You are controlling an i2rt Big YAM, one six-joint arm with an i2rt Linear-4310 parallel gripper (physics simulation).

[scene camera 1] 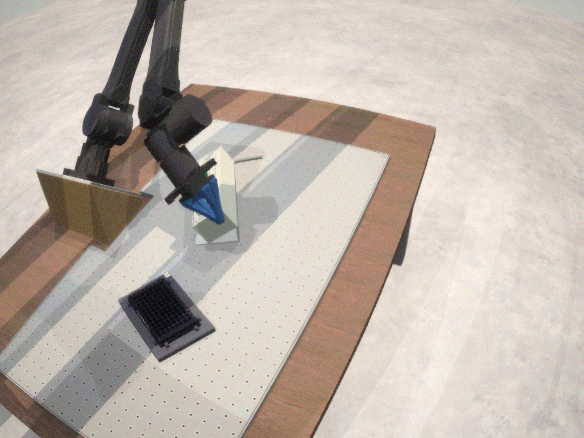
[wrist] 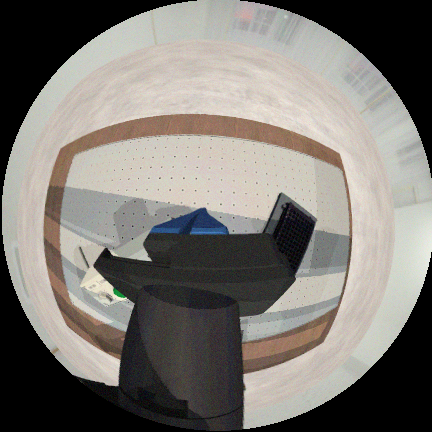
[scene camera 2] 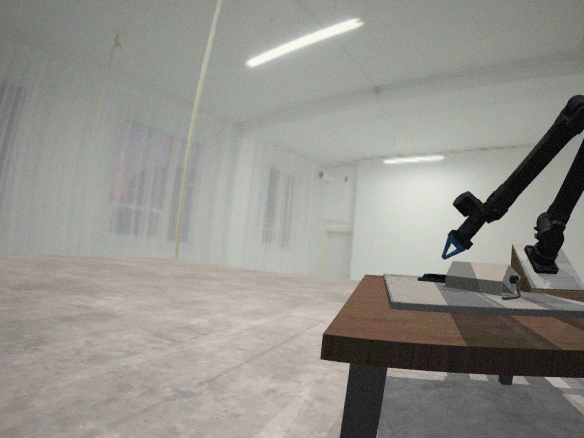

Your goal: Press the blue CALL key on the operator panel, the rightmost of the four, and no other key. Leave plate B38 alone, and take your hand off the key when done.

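Seen in the pictures: gripper, between the fingertips: (scene camera 1: 222,222) (wrist: 202,212) (scene camera 2: 442,258); arm's base, origin of its link: (scene camera 1: 88,181) (scene camera 2: 540,260).
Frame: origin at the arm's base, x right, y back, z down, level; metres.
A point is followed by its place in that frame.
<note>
The pale operator panel (scene camera 1: 229,205) @(x -0.066, y -0.330, z 0.041 m) (scene camera 2: 472,277) @(x -0.136, y -0.306, z 0.060 m) (wrist: 95,286) @(x -0.175, y -0.241, z 0.023 m) is a sloped box on the perforated board. A green key (scene camera 1: 206,175) @(x -0.125, y -0.249, z 0.028 m) (wrist: 119,292) @(x -0.124, y -0.238, z 0.030 m) shows partly beside the gripper's dark body. The blue CALL key does not show; the gripper covers that end of the panel in scene camera 1. My gripper (scene camera 1: 220,221) @(x 0.015, y -0.359, z 0.009 m) (scene camera 2: 444,257) @(x 0.015, y -0.359, z 0.009 m) (wrist: 202,212) @(x 0.015, y -0.359, z 0.009 m) is shut and empty, its blue fingers together. In scene camera 2 its tip is a little higher than the panel's top, with a gap between them; contact with a key cannot be seen. A black gridded plate (scene camera 1: 162,309) @(x 0.189, y -0.312, z 0.076 m) (wrist: 295,235) @(x 0.194, y -0.317, z 0.073 m), apparently B38, lies on a dark grey base.
A thin grey handle (scene camera 1: 249,159) @(x -0.292, y -0.266, z 0.096 m) (scene camera 2: 513,290) @(x -0.206, y -0.209, z 0.086 m) (wrist: 83,257) @(x -0.292, y -0.266, z 0.094 m) sticks out at the panel's far end. An upright brown board (scene camera 1: 90,212) @(x 0.061, y -0.049, z 0.030 m) stands beside the arm's base. The perforated board (scene camera 1: 300,240) @(x -0.077, y -0.468, z 0.100 m) lies on the wooden table (scene camera 1: 350,320) @(x 0.072, y -0.611, z 0.112 m) (scene camera 2: 400,325) @(x -0.569, y -0.576, z 0.113 m).
</note>
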